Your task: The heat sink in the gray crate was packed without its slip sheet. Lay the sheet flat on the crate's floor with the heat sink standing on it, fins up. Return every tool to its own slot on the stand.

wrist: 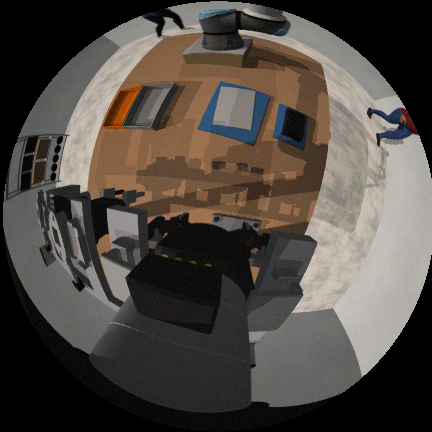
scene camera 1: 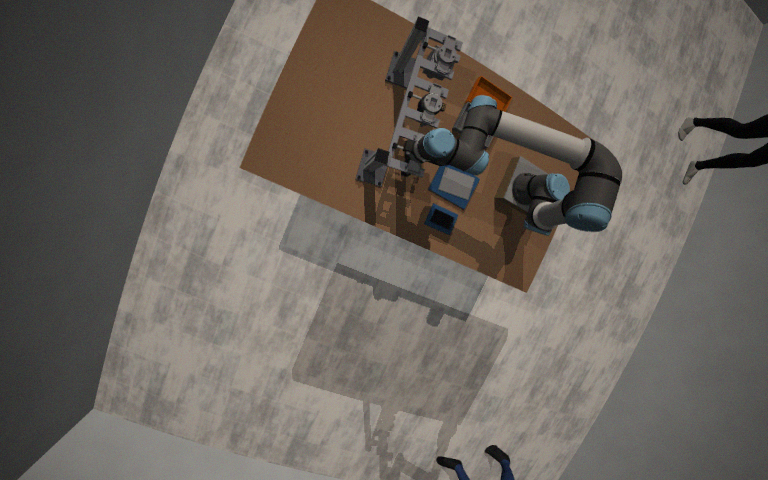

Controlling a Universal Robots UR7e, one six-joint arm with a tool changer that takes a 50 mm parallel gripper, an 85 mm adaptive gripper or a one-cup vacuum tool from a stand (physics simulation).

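Frame: origin at the arm's base, x down, y right, z back, level; metres.
Seen in the pictures: arm's base, link origin: (wrist: 222, 43) (scene camera 1: 525, 188).
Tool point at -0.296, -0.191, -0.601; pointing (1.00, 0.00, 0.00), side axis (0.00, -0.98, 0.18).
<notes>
Offsets run from my tool point to a thing's top centre, as dx, dy, dz. "spot": to the spot under its first point.
My gripper (scene camera 1: 412, 159) (wrist: 212, 222), the adaptive one with black fingers, is open with nothing between its fingers. It is at the stand's end slot, between two gray slot plates. The heat sink @(+0.334, -0.125, +0.313) (scene camera 1: 441, 219) (wrist: 293, 124), black with fins up, is in the small blue tray. A light gray sheet @(+0.362, +0.058, +0.301) (scene camera 1: 457, 182) (wrist: 234, 107) lies flat in the larger blue tray. The gray crate @(+0.331, +0.341, +0.254) (scene camera 1: 461, 118) (wrist: 150, 105) shows a bare floor in the wrist view; the arm partly covers it in the scene view.
The tool stand (scene camera 1: 400, 121) holds two other tools @(spot: +0.027, +0.347, -0.066) (scene camera 1: 445, 56) @(spot: +0.026, +0.174, -0.030) (scene camera 1: 432, 104) in its other slots. An orange crate @(+0.331, +0.482, +0.253) (scene camera 1: 491, 91) (wrist: 121, 107) adjoins the gray crate. The larger blue tray (scene camera 1: 434, 185) (wrist: 209, 121) lies beside the small blue tray (scene camera 1: 429, 221) (wrist: 278, 131). The robot base stands on a gray block (scene camera 1: 505, 189) (wrist: 216, 57).
</notes>
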